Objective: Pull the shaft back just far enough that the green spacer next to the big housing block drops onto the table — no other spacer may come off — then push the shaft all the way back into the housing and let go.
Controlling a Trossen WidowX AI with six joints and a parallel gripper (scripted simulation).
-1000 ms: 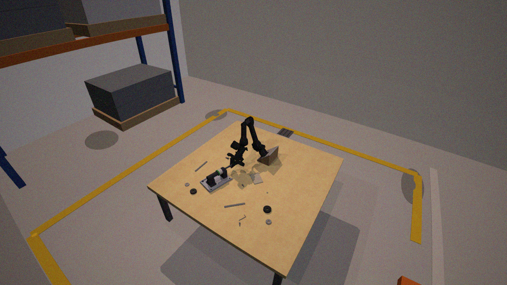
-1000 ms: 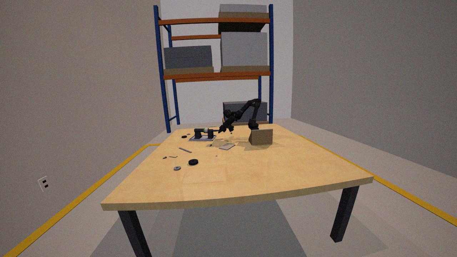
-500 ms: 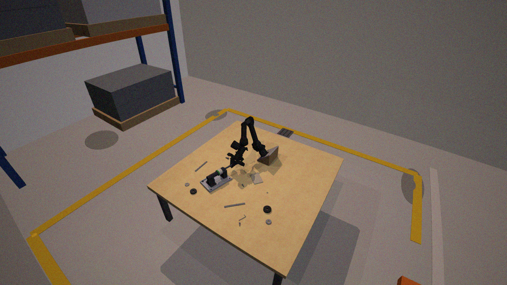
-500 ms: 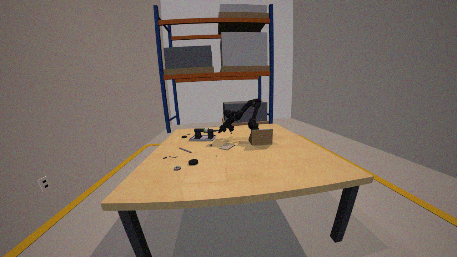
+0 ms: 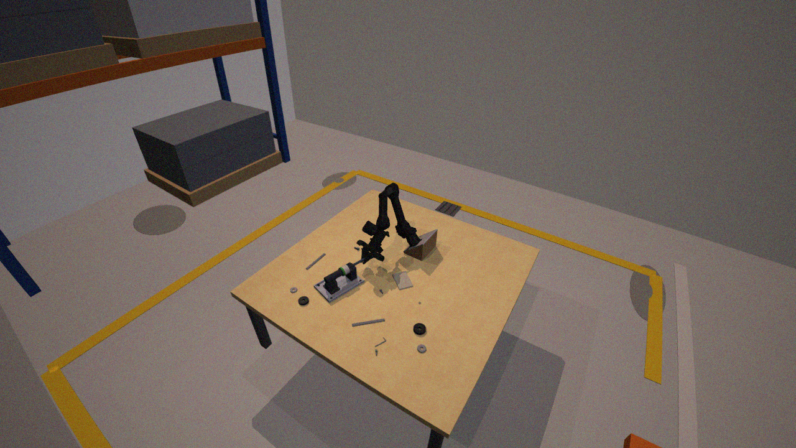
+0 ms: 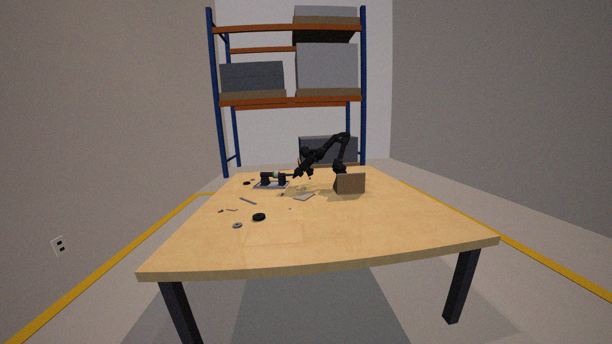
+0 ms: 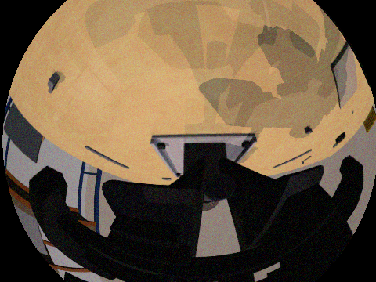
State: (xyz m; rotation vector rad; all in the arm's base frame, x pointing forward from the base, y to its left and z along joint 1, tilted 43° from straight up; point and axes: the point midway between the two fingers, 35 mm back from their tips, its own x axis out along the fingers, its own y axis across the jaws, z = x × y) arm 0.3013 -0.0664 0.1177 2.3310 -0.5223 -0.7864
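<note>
Now: the shaft 5 cm ahead of my gripper tip, 1 cm to the right of it and 2 cm above it. Also, from my gripper tip: grey plate (8 cm behind, 22 cm to the left, 5 cm below); black disc (13 cm ahead, 48 cm to the left, 5 cm below); hex key (29 cm ahead, 39 cm to the left, 5 cm below).
</note>
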